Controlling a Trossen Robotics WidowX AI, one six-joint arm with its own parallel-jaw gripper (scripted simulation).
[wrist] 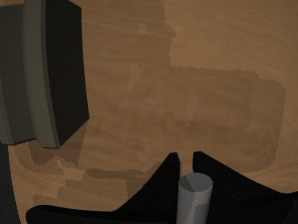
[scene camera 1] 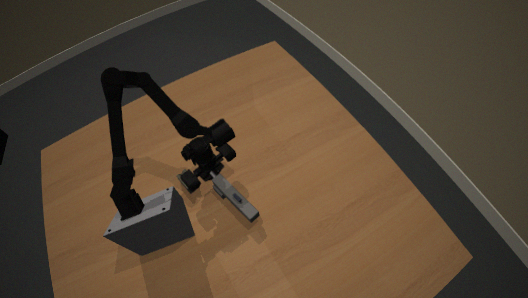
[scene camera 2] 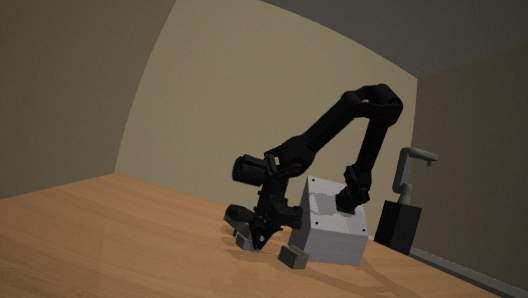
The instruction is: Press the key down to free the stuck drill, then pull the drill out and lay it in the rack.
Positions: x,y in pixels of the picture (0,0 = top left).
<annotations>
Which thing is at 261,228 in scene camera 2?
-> The gripper.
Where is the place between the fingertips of the gripper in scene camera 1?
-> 213,178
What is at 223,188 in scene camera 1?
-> A grey fixture.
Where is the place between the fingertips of the gripper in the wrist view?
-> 184,159
</annotations>
